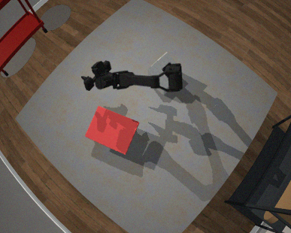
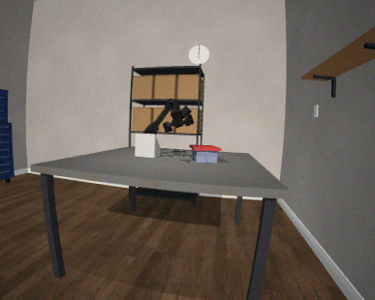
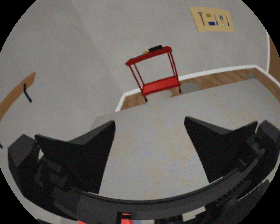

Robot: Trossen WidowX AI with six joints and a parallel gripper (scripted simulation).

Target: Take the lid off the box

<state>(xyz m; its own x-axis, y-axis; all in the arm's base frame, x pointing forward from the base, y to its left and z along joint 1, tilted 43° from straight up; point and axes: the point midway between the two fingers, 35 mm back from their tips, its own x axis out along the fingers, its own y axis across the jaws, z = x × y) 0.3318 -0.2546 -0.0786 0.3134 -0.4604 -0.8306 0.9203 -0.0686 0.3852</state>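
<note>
Right now my hand is 120 mm short of the red lid, 250 mm to the right of it and 140 mm above it. From my hand the other things lie so: storage box 120 mm ahead, 250 mm to the left, 190 mm below.
</note>
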